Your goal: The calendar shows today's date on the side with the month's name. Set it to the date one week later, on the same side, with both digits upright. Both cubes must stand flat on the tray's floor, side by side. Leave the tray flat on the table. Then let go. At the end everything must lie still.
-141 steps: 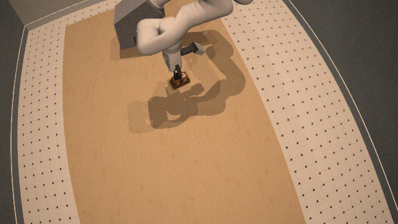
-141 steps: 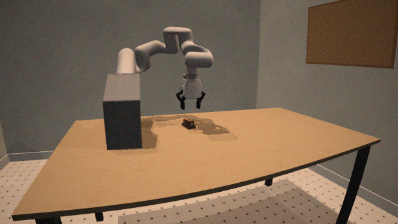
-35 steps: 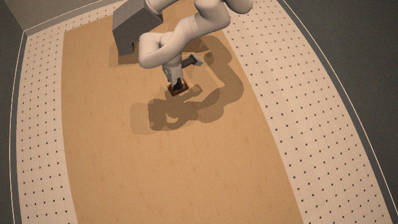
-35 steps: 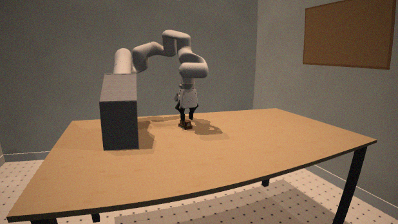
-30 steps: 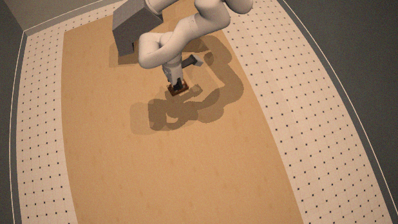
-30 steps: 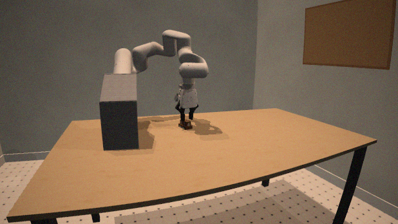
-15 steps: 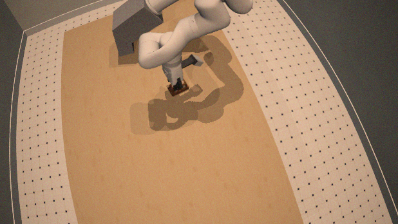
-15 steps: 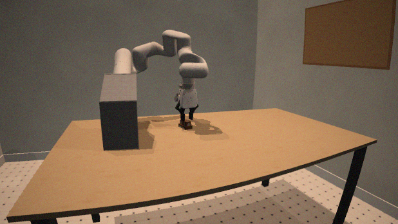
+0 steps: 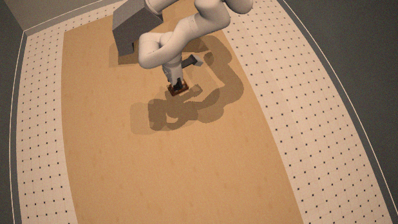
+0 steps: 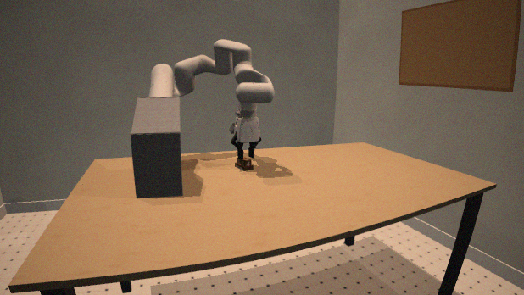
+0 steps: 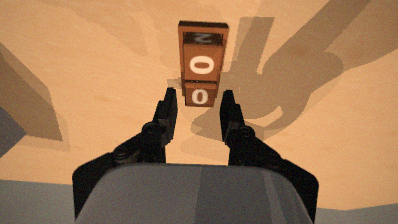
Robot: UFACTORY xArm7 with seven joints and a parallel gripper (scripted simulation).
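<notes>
The brown tray is 2 cm to the left of my hand and 6 cm below it.
</notes>
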